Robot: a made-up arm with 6 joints.
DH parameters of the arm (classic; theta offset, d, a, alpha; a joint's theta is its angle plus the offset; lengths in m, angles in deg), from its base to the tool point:
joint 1: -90 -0.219 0.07 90
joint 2: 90 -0.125 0.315 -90
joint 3: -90 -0.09 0.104 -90
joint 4: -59.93 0 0.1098 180
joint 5: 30.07 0.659 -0.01 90
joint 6: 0 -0.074 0.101 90
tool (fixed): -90 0.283 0 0
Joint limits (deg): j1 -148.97..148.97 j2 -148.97..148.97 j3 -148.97..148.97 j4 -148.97..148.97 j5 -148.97..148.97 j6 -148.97..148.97
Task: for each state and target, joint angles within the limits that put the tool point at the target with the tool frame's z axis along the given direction. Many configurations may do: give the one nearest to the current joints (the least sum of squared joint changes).
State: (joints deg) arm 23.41 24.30 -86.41 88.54 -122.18 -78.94
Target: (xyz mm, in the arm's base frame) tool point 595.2 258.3 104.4 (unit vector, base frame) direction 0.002 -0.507 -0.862
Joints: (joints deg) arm 12.48 53.63 -134.96 101.17 -133.65 -44.01
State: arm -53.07 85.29 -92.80 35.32 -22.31 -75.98
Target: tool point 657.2 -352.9 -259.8 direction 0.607 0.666 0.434
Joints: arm -63.43 115.53 -102.97 20.05 -19.83 -79.19
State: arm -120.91 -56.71 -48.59 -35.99 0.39 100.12
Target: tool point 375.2 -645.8 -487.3 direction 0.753 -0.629 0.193
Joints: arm -76.05 -33.56 -35.84 -38.87 4.09 126.36
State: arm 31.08 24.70 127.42 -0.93 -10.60 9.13
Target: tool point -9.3 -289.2 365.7 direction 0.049 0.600 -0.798
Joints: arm 36.42 -20.14 144.23 -34.83 19.20 14.92
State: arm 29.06 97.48 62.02 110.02 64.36 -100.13
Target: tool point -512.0 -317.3 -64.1 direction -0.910 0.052 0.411
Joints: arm 66.54 138.46 51.31 68.95 92.57 -94.78
